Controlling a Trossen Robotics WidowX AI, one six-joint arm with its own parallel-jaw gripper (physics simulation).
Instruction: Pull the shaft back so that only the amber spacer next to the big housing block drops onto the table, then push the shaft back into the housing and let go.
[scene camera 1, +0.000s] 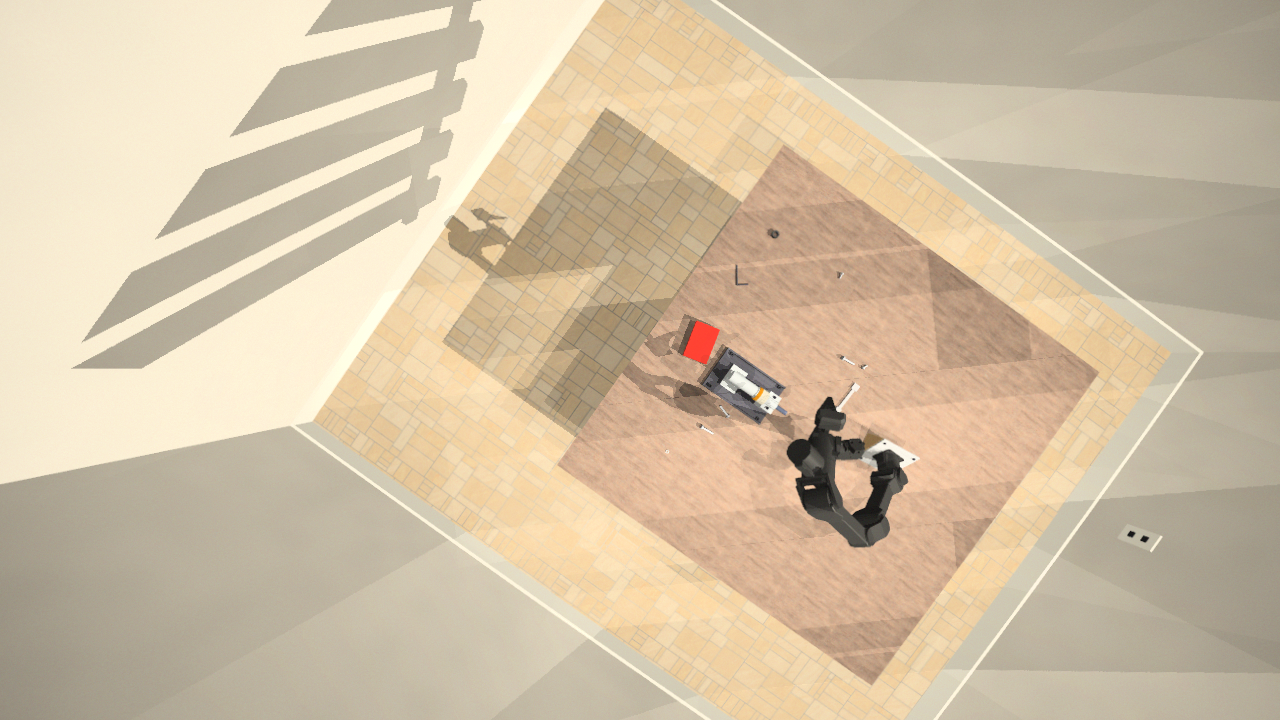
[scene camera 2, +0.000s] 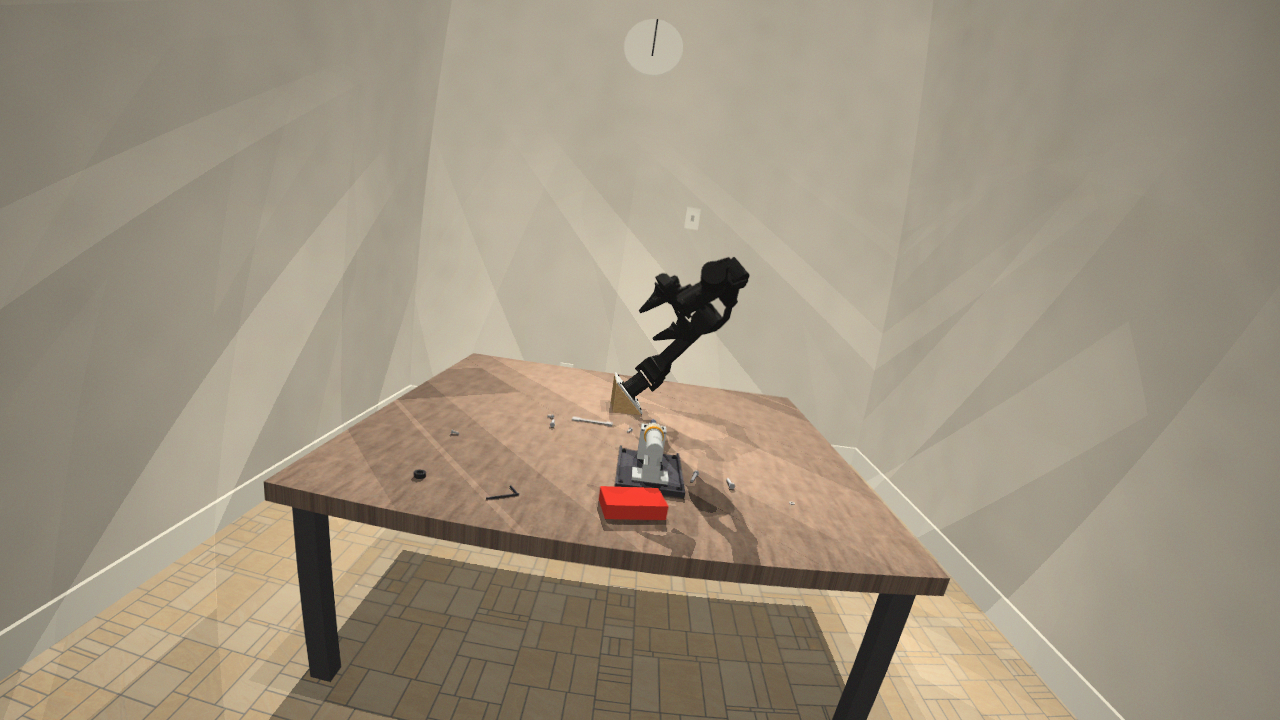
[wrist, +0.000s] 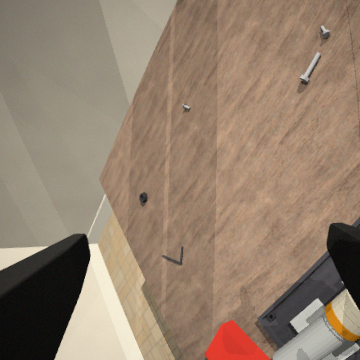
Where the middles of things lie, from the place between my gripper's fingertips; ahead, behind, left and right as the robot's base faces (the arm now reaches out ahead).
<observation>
My gripper is now 130 mm short of the fixture (scene camera 2: 648, 467), 50 mm to the right of it and 270 mm above it. Round my hand: red block (scene camera 2: 629, 503) 330 mm ahead, 20 mm to the left, 300 mm below.
</observation>
